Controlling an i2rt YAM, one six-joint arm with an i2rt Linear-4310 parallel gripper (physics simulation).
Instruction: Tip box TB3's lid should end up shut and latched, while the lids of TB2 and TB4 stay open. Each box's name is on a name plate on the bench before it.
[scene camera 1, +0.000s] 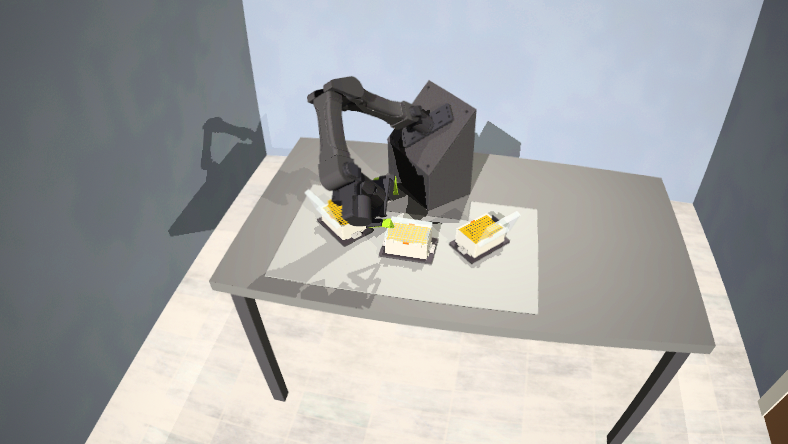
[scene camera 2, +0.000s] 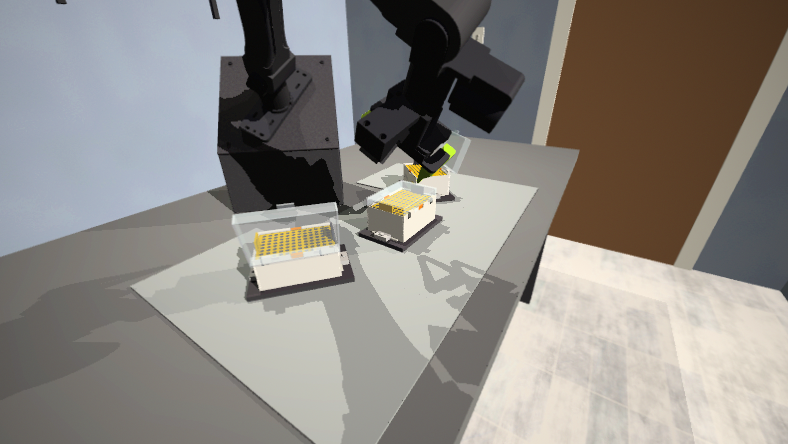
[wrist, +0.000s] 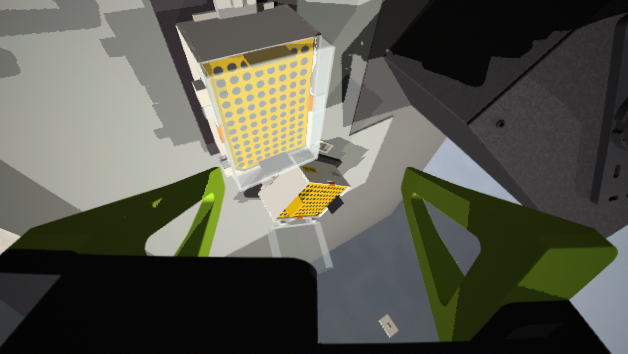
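The gripper (scene camera 2: 398, 163) is visible from scene camera 1 too, where it appears at (scene camera 1: 394, 210), and the wrist view shows the gripper at (wrist: 313, 177). The scene also has a clear lid (scene camera 2: 288, 233), a clear lid (scene camera 2: 399, 198) and a clear lid (wrist: 306, 241). A pale mat (scene camera 1: 507, 279) is there as well, and the wrist view includes the mat (wrist: 101, 115).
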